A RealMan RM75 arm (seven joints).
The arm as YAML. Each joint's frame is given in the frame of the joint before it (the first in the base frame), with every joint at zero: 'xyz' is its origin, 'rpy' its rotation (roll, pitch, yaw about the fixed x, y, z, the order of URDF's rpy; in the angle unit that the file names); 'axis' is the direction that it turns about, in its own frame. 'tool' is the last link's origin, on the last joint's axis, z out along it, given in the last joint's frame.
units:
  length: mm
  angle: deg
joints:
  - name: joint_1
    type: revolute
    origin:
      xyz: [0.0, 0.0, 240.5]
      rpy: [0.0, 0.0, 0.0]
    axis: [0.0, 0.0, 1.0]
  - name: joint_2
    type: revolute
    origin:
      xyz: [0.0, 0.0, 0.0]
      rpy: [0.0, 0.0, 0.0]
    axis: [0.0, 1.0, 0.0]
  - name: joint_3
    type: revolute
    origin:
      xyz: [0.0, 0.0, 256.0]
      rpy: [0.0, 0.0, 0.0]
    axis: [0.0, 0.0, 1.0]
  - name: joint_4
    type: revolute
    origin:
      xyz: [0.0, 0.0, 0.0]
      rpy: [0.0, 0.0, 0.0]
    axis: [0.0, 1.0, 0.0]
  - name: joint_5
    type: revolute
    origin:
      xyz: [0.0, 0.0, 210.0]
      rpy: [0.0, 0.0, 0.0]
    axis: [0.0, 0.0, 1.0]
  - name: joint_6
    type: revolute
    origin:
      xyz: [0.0, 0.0, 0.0]
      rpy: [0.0, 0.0, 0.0]
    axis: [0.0, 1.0, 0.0]
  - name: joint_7
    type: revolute
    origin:
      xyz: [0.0, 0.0, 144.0]
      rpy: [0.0, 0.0, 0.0]
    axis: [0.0, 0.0, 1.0]
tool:
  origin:
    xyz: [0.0, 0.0, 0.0]
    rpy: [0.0, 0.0, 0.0]
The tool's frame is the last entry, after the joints.
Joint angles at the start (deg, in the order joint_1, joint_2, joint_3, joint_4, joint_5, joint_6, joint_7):
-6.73 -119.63 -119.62 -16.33 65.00 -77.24 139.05
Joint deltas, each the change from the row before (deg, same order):
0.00 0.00 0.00 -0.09 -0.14 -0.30 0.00
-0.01 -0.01 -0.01 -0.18 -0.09 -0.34 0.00
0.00 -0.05 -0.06 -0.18 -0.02 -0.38 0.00
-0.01 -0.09 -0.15 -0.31 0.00 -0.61 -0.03
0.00 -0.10 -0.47 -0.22 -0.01 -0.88 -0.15
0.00 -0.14 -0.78 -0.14 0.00 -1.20 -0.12
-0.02 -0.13 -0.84 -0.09 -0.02 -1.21 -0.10
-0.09 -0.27 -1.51 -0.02 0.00 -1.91 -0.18
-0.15 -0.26 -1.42 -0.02 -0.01 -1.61 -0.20
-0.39 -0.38 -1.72 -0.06 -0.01 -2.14 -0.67
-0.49 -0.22 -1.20 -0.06 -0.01 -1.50 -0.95
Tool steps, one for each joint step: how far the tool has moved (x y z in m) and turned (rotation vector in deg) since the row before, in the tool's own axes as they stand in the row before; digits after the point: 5 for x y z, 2 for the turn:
0.00112 0.00006 0.00013 -0.10 0.36 0.05
0.00146 0.00008 0.00037 -0.18 0.41 0.14
0.00137 0.00041 0.00043 -0.22 0.43 0.11
0.00230 0.00059 0.00077 -0.34 0.71 0.16
0.00284 0.00039 0.00029 -0.21 1.01 -0.07
0.00345 0.00050 0.00001 -0.15 1.36 -0.14
0.00348 0.00034 -0.00006 -0.09 1.39 -0.13
0.00530 0.00071 0.00011 -0.03 2.26 -0.33
0.00481 0.00037 0.00053 0.04 2.02 -0.28
0.00665 0.00104 0.00221 -0.28 2.72 -0.67
0.00529 0.00039 0.00282 -0.40 1.97 -0.79

